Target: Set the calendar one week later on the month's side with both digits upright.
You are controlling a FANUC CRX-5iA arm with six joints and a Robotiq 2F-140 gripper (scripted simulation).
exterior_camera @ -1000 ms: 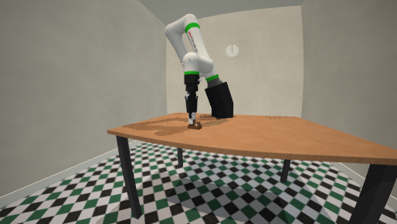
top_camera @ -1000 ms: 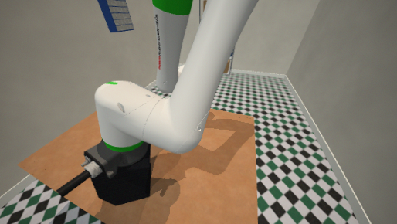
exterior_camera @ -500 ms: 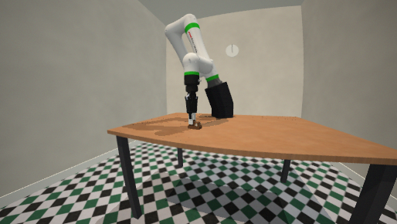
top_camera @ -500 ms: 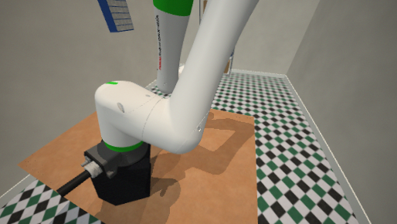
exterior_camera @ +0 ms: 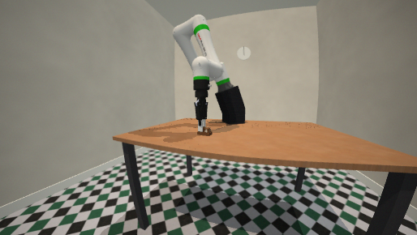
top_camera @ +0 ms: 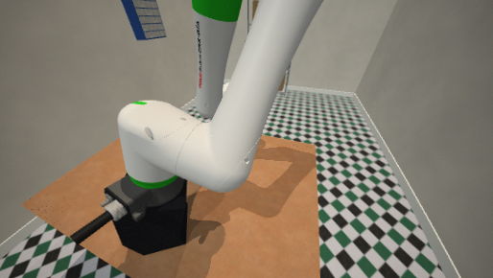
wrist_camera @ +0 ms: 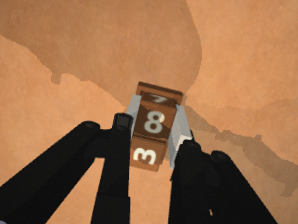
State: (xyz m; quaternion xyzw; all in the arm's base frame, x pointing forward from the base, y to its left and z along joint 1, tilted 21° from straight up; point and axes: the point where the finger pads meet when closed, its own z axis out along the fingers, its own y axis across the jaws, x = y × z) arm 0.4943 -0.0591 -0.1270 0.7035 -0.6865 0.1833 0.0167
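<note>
Right now the brown cube is 30 mm below my hand. Also, from my hand: brown calendar tray 20 mm to the left, 50 mm below.
</note>
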